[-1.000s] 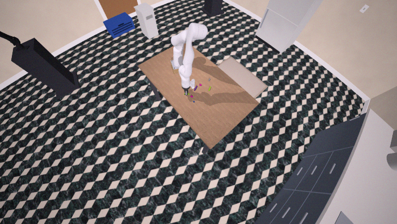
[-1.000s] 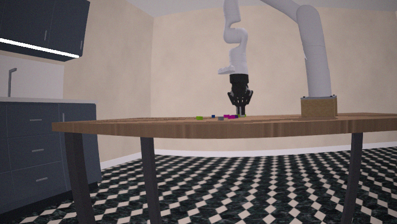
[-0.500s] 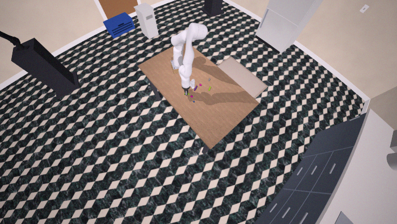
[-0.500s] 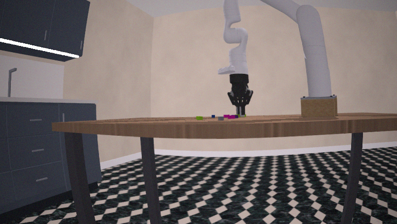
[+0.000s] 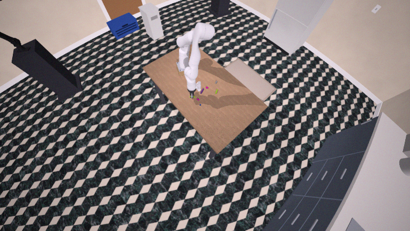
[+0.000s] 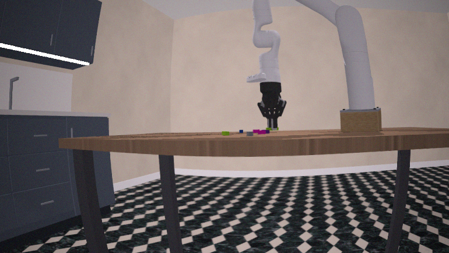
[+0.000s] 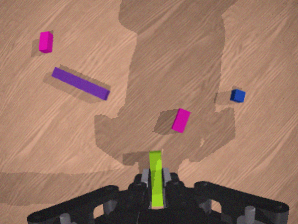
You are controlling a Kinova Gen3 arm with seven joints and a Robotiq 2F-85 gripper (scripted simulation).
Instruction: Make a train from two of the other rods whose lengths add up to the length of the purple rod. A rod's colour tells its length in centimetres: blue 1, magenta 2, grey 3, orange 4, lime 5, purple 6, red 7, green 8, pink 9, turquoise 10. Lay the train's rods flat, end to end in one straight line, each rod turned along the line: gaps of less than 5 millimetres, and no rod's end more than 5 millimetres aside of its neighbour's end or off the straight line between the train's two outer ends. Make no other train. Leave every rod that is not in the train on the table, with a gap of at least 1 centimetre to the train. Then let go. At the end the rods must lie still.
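My hand is 110 mm short of the blue rod, 20 mm to the right of it and 20 mm above it. The rest, counted from my hand: purple rod: 10 mm behind, 120 mm to the left, 20 mm below; grey rod: 30 mm behind, 290 mm to the left, 20 mm below.
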